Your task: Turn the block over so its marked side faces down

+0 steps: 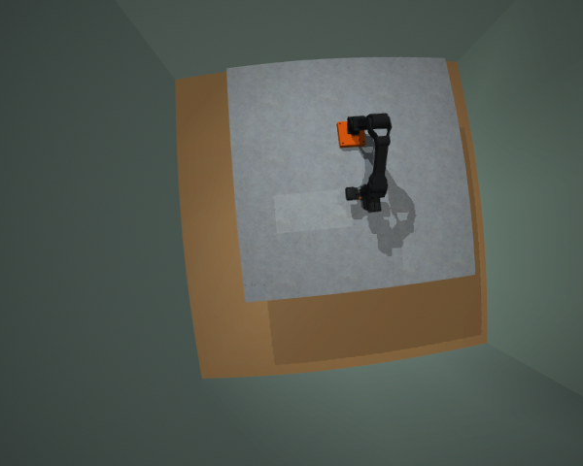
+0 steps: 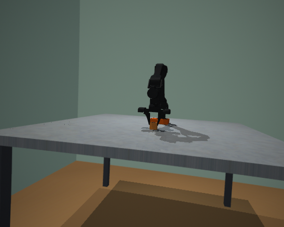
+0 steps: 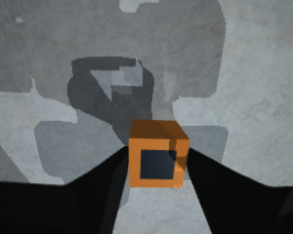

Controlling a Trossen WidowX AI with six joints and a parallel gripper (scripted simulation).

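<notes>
Right now my gripper tip is 1 cm below the orange block.
</notes>
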